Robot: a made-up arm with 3 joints. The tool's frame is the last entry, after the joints.
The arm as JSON. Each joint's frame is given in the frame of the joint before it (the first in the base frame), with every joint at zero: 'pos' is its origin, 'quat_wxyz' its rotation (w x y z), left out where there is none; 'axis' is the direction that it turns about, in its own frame. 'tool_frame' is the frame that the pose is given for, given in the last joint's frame.
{
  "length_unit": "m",
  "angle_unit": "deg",
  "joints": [
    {
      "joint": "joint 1",
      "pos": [
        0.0,
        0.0,
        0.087
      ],
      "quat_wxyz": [
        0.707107,
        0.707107,
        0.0,
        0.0
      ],
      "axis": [
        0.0,
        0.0,
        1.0
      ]
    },
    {
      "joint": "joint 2",
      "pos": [
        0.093,
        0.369,
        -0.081
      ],
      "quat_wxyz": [
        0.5,
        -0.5,
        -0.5,
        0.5
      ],
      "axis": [
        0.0,
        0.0,
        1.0
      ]
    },
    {
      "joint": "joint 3",
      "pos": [
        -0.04,
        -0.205,
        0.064
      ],
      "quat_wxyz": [
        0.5,
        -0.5,
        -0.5,
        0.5
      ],
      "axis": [
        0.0,
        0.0,
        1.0
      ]
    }
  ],
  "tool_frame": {
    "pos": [
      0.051,
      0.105,
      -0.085
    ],
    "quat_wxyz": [
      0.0,
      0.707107,
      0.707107,
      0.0
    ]
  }
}
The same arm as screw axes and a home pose.
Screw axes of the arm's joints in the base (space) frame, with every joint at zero. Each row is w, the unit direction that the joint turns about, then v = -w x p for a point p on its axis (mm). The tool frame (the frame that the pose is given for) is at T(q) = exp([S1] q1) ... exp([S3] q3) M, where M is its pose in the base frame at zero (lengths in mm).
S1: w 0 -1 0 v 87.0 0.0 0.0
S2: w -1 0 0 v 0.0 -456.0 81.0
S3: w 0 0 -1 v 124.0 29.0 0.0
M =
1 0 0 134.0
0 1 0 -73.0
0 0 1 501.0
0 0 0 1

